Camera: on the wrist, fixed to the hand. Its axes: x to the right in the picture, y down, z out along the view.
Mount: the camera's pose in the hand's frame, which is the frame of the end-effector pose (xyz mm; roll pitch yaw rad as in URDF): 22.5 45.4 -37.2 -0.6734 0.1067 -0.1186
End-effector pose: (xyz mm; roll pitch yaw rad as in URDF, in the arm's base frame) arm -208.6 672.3 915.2 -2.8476 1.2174 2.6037
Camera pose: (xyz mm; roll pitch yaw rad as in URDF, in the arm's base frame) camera -205.6 733.7 901.9 2.9261 1.0743 2.7761
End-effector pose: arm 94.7 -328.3 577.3 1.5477 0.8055 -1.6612
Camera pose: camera 128.5 -379.3 591.9 1.0116 0.9194 -1.4892
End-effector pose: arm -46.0 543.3 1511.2 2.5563 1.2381 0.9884
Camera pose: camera 1.6 584.2 1508.3 2.2896 1.1822 1.4153
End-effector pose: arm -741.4 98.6 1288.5 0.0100 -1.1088 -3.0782
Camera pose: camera -781.3 50.2 1292.3 -0.4710 -0.9896 2.9910
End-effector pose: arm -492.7 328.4 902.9 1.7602 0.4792 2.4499
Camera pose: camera -544.2 334.8 938.3 1.1691 0.5704 2.6011
